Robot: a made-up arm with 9 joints.
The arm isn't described. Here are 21 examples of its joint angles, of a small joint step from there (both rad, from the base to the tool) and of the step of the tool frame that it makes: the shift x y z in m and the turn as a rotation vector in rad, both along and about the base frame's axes.
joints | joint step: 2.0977 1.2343 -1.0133 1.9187 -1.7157 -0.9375 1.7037 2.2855 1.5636 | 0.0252 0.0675 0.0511 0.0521 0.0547 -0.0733 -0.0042 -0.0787 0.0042
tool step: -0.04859 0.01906 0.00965 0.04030 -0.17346 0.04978
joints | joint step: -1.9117 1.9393 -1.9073 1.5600 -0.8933 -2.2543 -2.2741 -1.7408 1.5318 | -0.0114 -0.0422 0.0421 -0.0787 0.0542 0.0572 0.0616 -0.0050 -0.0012
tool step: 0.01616 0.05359 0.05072 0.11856 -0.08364 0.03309
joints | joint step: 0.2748 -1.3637 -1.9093 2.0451 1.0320 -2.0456 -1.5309 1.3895 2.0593 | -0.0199 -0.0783 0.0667 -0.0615 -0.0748 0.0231 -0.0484 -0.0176 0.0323
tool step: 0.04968 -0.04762 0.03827 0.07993 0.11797 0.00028
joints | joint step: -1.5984 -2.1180 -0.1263 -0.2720 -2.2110 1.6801 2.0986 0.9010 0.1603 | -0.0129 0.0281 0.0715 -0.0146 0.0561 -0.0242 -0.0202 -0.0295 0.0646
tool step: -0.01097 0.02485 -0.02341 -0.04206 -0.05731 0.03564
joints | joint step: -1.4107 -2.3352 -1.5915 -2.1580 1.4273 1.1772 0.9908 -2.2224 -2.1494 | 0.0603 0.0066 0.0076 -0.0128 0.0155 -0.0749 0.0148 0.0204 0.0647
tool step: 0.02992 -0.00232 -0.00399 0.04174 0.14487 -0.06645
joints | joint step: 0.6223 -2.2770 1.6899 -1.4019 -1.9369 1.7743 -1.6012 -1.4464 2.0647 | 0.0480 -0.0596 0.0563 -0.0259 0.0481 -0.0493 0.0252 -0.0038 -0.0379
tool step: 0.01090 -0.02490 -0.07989 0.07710 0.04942 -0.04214
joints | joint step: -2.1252 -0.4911 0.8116 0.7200 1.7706 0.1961 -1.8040 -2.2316 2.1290 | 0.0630 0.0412 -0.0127 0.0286 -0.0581 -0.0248 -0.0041 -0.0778 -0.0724
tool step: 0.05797 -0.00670 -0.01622 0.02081 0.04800 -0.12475
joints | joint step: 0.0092 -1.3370 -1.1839 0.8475 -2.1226 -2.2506 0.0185 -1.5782 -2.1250 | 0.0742 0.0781 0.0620 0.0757 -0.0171 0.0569 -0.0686 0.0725 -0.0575
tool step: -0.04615 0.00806 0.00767 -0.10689 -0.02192 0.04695
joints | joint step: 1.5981 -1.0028 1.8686 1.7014 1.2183 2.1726 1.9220 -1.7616 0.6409 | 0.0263 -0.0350 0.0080 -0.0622 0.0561 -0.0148 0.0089 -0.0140 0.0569
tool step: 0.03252 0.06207 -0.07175 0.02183 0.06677 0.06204
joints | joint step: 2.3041 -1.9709 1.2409 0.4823 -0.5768 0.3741 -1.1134 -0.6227 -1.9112 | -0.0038 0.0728 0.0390 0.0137 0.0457 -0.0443 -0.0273 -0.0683 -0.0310
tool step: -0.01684 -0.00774 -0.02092 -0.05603 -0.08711 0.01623
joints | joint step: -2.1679 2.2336 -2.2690 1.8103 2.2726 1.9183 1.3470 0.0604 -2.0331 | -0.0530 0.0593 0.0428 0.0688 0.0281 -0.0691 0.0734 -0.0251 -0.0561
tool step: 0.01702 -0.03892 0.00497 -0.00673 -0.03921 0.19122
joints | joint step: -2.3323 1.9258 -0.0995 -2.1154 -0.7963 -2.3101 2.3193 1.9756 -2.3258 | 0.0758 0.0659 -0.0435 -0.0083 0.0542 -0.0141 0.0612 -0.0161 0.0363
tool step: -0.00469 0.00386 0.01856 -0.09428 0.10452 0.04442
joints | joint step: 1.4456 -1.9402 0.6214 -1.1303 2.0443 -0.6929 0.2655 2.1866 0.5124 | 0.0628 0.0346 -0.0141 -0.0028 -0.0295 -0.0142 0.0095 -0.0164 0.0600
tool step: 0.01532 -0.01906 -0.00623 0.01055 -0.00023 -0.06900
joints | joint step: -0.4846 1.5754 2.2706 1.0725 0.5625 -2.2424 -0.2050 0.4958 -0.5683 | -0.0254 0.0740 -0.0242 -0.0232 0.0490 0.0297 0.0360 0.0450 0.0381
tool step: 0.09534 0.01593 0.03013 0.05002 -0.03923 0.03318
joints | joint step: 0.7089 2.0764 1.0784 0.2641 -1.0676 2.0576 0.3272 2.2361 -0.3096 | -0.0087 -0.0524 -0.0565 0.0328 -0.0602 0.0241 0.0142 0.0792 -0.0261
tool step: -0.01107 -0.00965 -0.02447 0.03425 0.01847 0.03259
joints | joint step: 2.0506 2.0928 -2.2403 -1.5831 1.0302 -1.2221 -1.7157 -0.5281 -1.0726 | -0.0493 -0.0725 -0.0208 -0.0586 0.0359 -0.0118 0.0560 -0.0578 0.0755
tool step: 0.01119 -0.01555 -0.02112 0.08962 -0.05092 0.07281
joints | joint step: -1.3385 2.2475 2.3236 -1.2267 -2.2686 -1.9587 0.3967 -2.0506 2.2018 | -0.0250 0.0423 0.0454 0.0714 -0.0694 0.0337 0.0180 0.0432 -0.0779
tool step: -0.01237 -0.00161 -0.00834 0.09774 -0.03380 0.09978
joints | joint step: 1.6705 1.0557 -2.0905 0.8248 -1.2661 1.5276 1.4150 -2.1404 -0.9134 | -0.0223 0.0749 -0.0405 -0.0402 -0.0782 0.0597 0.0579 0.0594 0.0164
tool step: 0.03840 0.00444 0.01873 -0.00490 -0.09509 -0.01517
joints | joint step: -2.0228 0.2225 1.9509 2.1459 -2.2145 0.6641 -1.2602 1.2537 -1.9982 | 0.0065 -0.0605 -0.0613 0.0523 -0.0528 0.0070 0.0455 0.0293 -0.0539
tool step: -0.05122 -0.07063 -0.08511 -0.09424 0.02564 0.06323
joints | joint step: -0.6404 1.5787 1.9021 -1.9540 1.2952 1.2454 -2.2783 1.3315 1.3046 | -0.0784 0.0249 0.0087 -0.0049 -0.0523 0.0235 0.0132 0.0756 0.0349
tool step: 0.00061 -0.01953 -0.04383 0.06097 0.02933 0.01533
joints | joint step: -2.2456 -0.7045 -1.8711 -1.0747 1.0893 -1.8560 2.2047 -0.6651 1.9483 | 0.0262 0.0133 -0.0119 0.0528 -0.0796 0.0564 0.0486 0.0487 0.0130
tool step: -0.00741 -0.01756 -0.00384 0.14870 0.00023 -0.09405
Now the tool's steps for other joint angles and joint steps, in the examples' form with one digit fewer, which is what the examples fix.
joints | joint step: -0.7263 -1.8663 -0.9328 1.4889 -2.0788 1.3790 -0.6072 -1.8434 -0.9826 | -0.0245 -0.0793 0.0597 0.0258 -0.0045 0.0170 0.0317 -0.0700 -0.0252
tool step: -0.0009 0.0071 -0.0002 -0.0716 -0.0024 0.1325
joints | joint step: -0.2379 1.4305 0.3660 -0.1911 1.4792 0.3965 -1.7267 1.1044 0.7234 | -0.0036 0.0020 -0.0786 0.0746 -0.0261 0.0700 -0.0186 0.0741 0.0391
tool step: -0.1100 -0.0337 -0.0831 -0.0006 -0.1561 -0.0031
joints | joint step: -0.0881 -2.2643 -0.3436 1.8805 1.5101 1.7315 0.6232 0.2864 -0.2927 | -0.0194 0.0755 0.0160 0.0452 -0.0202 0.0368 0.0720 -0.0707 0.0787
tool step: -0.1138 0.0143 0.1033 -0.0054 -0.0843 -0.1346
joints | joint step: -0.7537 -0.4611 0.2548 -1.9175 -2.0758 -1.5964 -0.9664 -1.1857 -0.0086 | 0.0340 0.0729 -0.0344 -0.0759 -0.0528 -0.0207 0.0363 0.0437 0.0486
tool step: 0.0290 -0.0024 -0.0205 -0.0106 0.0073 0.0334
